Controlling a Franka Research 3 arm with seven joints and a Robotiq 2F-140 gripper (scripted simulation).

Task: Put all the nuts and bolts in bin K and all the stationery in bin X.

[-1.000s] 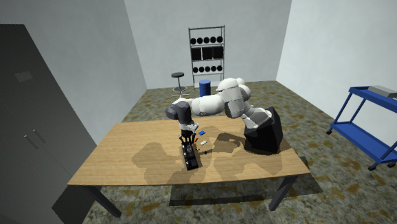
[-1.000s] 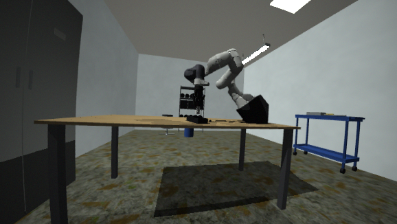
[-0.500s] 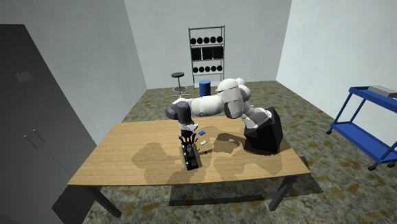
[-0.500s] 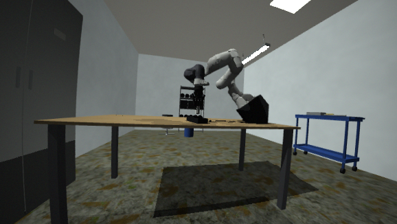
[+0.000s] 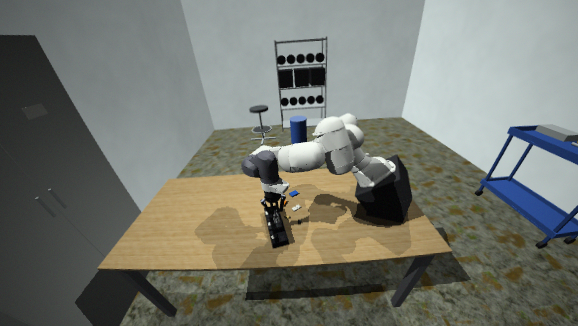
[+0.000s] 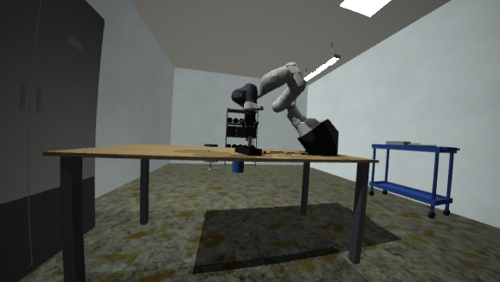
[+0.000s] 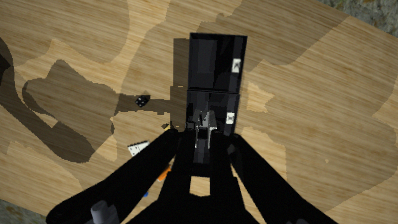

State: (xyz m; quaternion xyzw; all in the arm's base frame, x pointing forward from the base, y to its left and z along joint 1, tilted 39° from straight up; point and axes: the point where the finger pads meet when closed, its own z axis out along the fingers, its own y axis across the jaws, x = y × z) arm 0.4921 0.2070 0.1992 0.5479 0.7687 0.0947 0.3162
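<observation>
My gripper is now 1 cm short of the black bin row and 6 cm above it. Round my hand: brass bolt (5 cm behind, 7 cm to the right, 8 cm below); then grey piece (3 cm below); then black die (12 cm behind, 2 cm to the right, 8 cm below).
</observation>
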